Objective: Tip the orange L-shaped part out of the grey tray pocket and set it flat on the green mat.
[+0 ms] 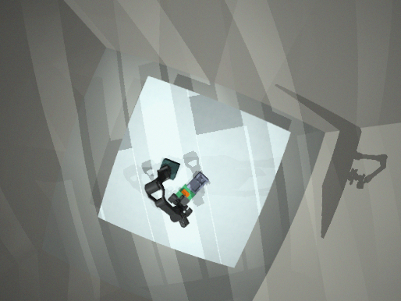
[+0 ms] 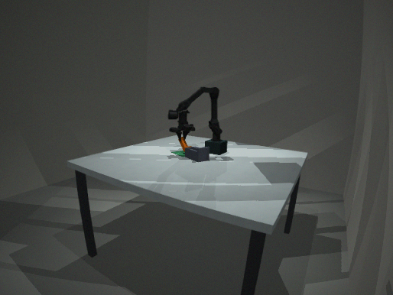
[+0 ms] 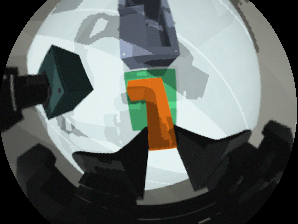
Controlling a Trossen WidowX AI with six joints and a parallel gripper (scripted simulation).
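My gripper tip is 4 cm to the right of the orange L-shaped part and 3 cm above it. The rest, counted from my gripper tip: green mat: 1 cm ahead, 2 cm to the left, 10 cm below.
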